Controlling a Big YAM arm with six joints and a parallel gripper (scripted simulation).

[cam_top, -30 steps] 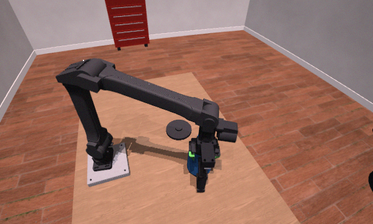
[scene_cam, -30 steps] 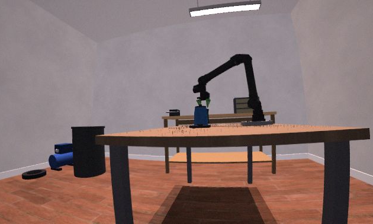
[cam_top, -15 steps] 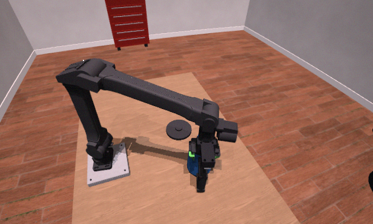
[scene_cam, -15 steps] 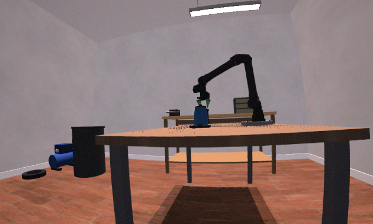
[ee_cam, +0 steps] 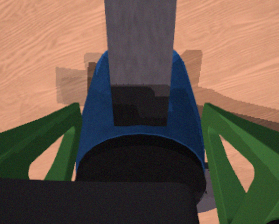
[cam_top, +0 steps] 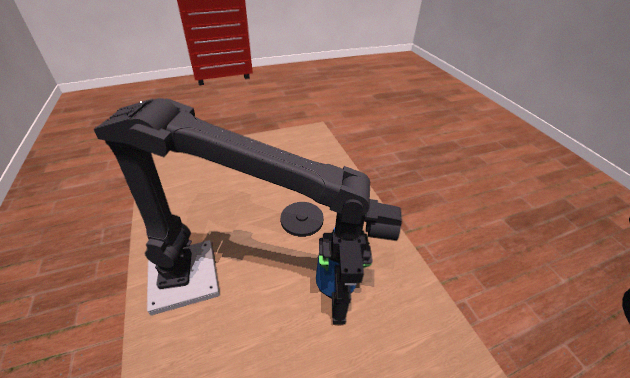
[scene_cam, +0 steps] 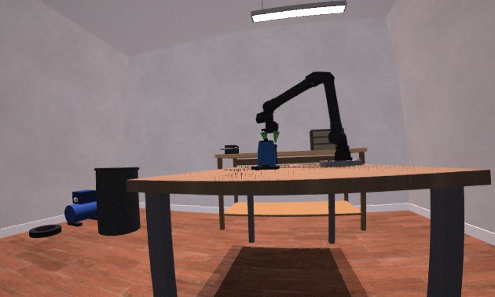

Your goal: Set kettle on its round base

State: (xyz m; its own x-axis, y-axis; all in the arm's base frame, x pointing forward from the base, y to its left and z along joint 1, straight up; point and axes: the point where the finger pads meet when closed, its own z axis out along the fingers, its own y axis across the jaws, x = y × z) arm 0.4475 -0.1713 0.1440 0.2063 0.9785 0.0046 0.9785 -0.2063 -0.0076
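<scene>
Now: hand 8 cm above the blue kettle, 3 cm to the right of it and 1 cm short of it. From my hand the other things lie so: round dark base (32 cm to the left, 16 cm below, 4 cm behind).
</scene>
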